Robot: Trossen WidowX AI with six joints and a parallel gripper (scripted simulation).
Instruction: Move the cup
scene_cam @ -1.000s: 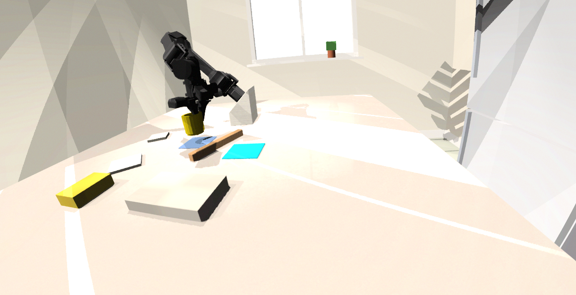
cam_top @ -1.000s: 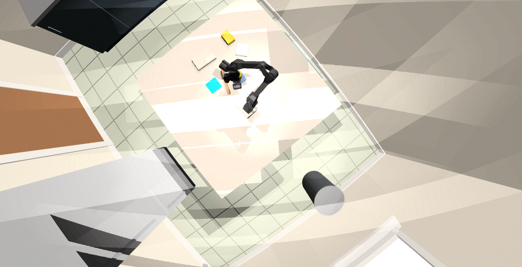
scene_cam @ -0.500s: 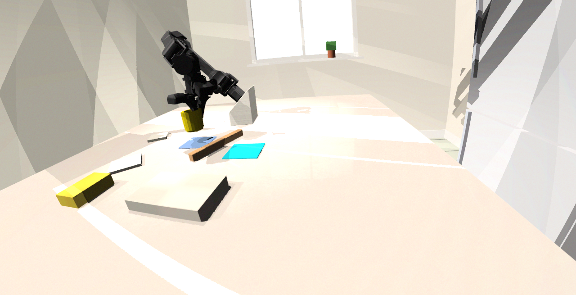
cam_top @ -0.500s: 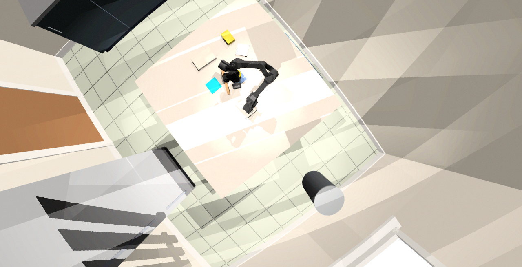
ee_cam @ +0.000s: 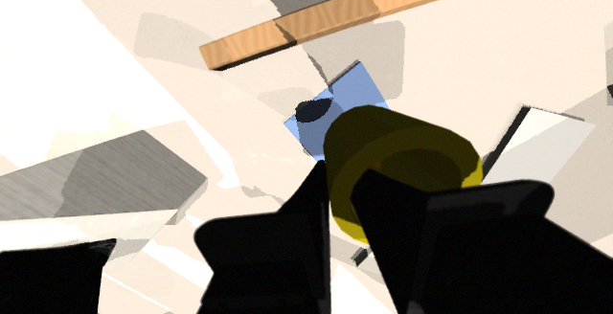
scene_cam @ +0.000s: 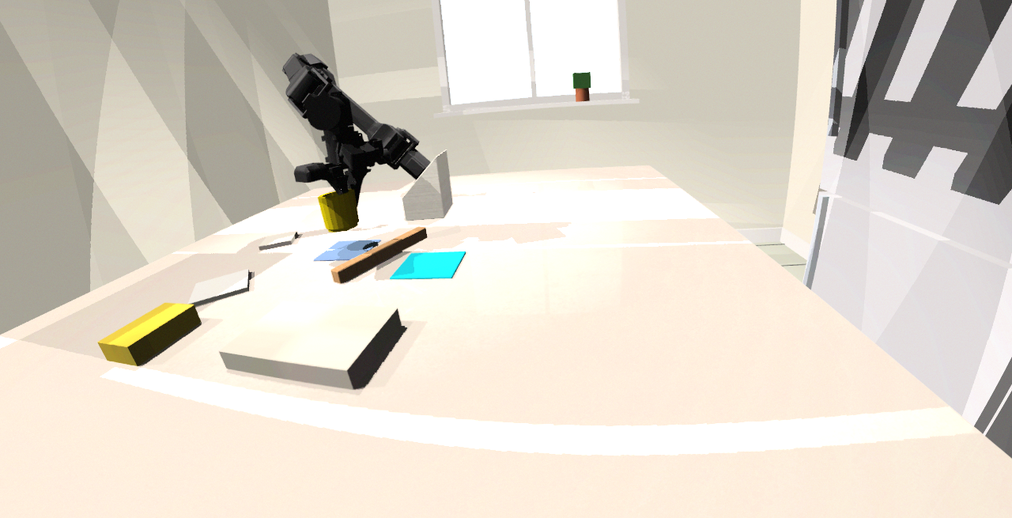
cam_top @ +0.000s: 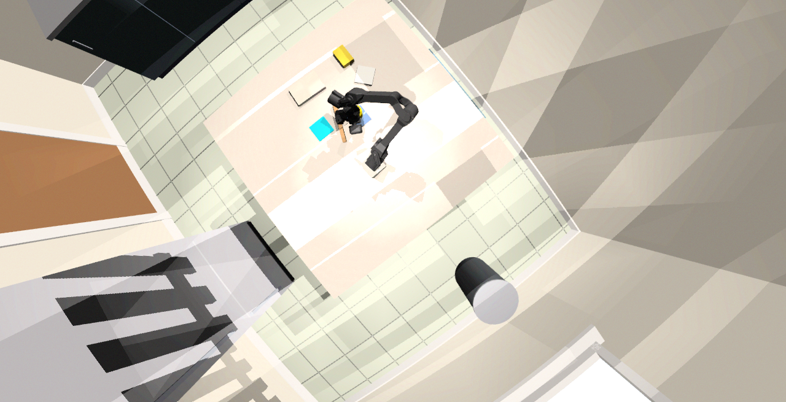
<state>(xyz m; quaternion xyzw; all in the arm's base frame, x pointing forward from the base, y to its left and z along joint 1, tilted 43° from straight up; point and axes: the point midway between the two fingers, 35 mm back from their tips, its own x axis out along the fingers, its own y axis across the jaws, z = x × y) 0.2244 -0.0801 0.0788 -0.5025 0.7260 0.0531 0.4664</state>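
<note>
The cyan pad is 130 mm ahead of my gripper tip, 160 mm to the left of it and 90 mm below it. Also, from my gripper tip: wooden bar 70 mm ahead, 70 mm to the left, 80 mm below; then grey slab 350 mm ahead, 50 mm to the left, 70 mm below; then yellow cup 20 mm ahead, 20 mm to the right.
</note>
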